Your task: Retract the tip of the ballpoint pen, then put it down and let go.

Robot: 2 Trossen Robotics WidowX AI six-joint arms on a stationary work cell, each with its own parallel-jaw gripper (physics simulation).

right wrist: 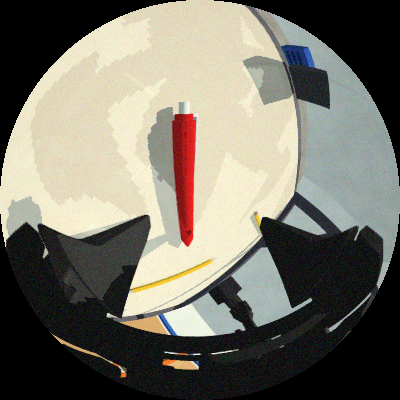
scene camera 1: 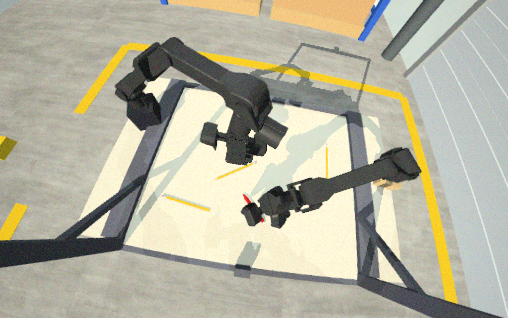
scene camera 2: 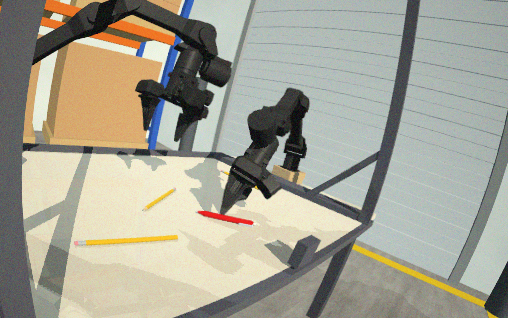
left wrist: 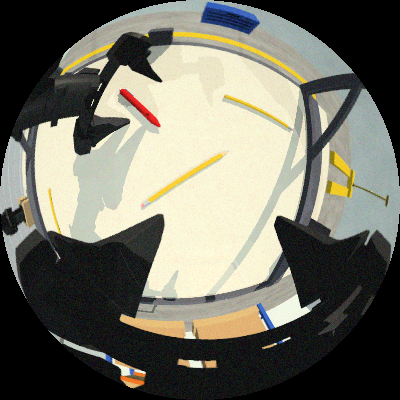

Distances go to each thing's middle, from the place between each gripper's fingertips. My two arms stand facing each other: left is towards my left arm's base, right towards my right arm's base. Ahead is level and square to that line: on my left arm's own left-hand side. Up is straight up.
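There's the red ballpoint pen (right wrist: 184,126), and it's 2 cm below my right hand and 1 cm to the right of it.
As for that same red ballpoint pen, my left hand is 14 cm above it, 13 cm past it and 12 cm to the left of it.
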